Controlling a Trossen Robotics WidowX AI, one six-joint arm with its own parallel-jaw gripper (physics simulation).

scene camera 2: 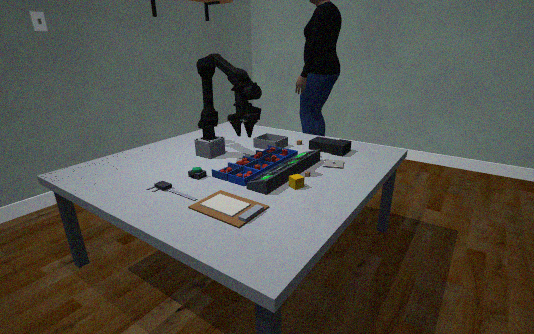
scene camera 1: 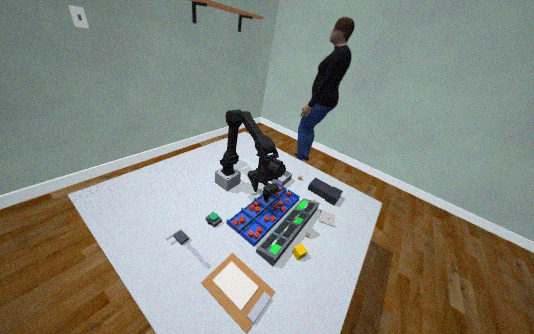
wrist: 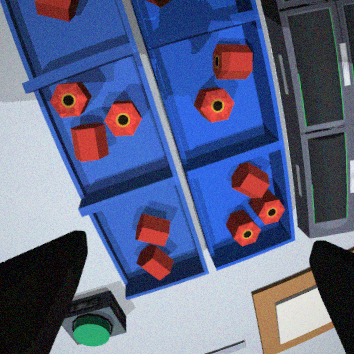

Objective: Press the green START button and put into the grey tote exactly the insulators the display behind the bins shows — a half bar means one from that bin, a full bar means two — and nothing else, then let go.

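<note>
My gripper [scene camera 1: 262, 192] [scene camera 2: 244, 135] [wrist: 201, 248] is open and empty, pointing down above the table near the far part of the blue bins [scene camera 1: 245, 239] [scene camera 2: 220, 175] [wrist: 235, 150]. Red hexagonal insulators [wrist: 152, 229] lie in the bins; in the wrist view the two near bins hold two and three. The display [scene camera 1: 272, 259] [scene camera 2: 260, 187] [wrist: 325, 175] behind the bins shows green bars [scene camera 1: 275, 248] at several places; their exact lengths are hard to read. The green START button [scene camera 1: 214, 216] [scene camera 2: 197, 170] [wrist: 91, 334] stands left of the bins. The grey tote [scene camera 1: 286, 178] [scene camera 2: 270, 145] is at the far end, its inside unclear.
A yellow cube [scene camera 1: 300, 251] [scene camera 2: 296, 181] stands beside the display. A black box [scene camera 1: 325, 191] [scene camera 2: 330, 145] is at the back right. A clipboard [scene camera 1: 213, 281] [scene camera 2: 200, 206] and a caliper [scene camera 1: 181, 237] [scene camera 2: 163, 185] lie in front. A person [scene camera 1: 330, 75] [scene camera 2: 322, 50] stands behind the table.
</note>
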